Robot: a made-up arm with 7 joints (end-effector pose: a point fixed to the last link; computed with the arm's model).
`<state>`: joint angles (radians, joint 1 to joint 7).
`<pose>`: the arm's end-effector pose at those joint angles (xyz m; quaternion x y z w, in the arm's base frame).
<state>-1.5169 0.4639 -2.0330 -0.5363 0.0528 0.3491 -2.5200</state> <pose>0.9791 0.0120 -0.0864 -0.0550 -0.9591 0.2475 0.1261</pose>
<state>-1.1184 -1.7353 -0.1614 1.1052 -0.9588 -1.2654 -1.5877</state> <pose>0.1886 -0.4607 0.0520 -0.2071 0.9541 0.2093 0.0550</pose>
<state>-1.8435 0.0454 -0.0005 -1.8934 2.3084 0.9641 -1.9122</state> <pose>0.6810 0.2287 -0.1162 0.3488 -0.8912 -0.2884 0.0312</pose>
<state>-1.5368 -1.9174 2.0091 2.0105 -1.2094 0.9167 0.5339</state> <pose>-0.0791 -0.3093 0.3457 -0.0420 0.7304 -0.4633 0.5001</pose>
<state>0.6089 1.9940 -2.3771 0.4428 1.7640 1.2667 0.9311</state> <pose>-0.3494 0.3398 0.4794 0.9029 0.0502 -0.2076 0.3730</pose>
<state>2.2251 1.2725 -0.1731 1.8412 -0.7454 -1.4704 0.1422</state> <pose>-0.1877 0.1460 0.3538 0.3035 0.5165 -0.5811 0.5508</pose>
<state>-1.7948 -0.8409 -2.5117 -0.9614 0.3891 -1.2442 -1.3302</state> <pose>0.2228 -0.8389 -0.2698 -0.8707 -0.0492 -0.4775 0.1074</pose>
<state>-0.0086 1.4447 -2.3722 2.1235 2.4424 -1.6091 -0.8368</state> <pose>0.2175 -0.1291 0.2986 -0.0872 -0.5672 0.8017 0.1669</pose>
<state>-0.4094 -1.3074 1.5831 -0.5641 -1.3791 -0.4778 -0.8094</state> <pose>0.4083 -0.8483 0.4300 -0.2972 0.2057 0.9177 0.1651</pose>
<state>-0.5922 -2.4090 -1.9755 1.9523 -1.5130 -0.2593 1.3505</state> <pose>-0.0681 -0.5801 0.2914 -0.4910 0.6920 0.3046 0.4328</pose>
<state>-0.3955 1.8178 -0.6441 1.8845 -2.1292 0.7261 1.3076</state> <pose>0.4134 -0.3063 -0.3082 0.0724 0.1194 0.9484 0.2847</pose>
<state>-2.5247 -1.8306 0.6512 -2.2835 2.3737 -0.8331 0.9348</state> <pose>-0.6229 -0.6473 0.0444 0.4570 0.2329 -0.1747 0.8405</pose>
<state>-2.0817 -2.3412 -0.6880 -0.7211 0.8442 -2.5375 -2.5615</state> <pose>-0.4089 -0.5995 -0.0968 0.5783 -0.7096 0.2876 0.2818</pose>
